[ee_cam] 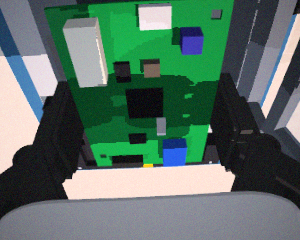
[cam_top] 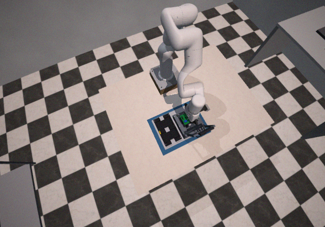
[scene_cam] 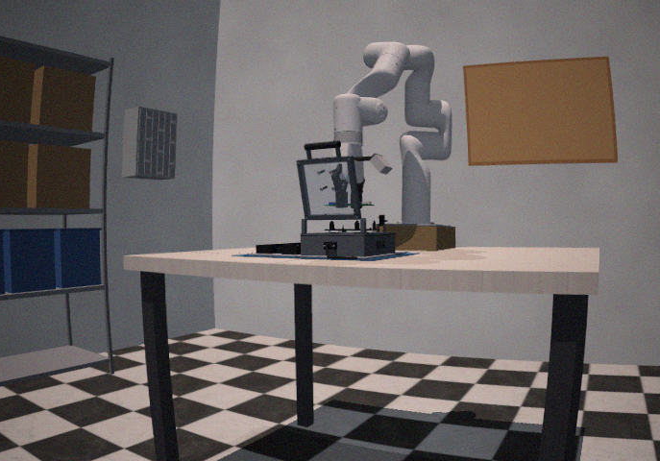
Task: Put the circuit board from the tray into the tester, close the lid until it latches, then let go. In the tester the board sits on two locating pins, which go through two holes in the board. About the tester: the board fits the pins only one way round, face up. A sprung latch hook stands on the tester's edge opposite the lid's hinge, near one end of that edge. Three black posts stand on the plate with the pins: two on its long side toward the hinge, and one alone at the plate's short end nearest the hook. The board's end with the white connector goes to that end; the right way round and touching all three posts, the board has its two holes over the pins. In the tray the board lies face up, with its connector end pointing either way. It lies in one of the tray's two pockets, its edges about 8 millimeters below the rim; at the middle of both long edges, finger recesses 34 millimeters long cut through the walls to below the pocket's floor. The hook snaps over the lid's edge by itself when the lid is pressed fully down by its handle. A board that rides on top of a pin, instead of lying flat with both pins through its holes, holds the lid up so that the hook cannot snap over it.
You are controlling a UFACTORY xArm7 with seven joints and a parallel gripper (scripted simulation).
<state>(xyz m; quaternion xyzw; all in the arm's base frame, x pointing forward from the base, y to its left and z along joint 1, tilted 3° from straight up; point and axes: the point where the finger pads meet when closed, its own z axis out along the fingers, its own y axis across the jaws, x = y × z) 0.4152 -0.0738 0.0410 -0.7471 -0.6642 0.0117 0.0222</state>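
Right now the latch hook is 7 cm to the left of my hand, 5 cm below it and 5 cm behind it. Also, from my hand: tester lid 12 cm ahead, 5 cm above, 1 cm to the right; green circuit board right at my hand.
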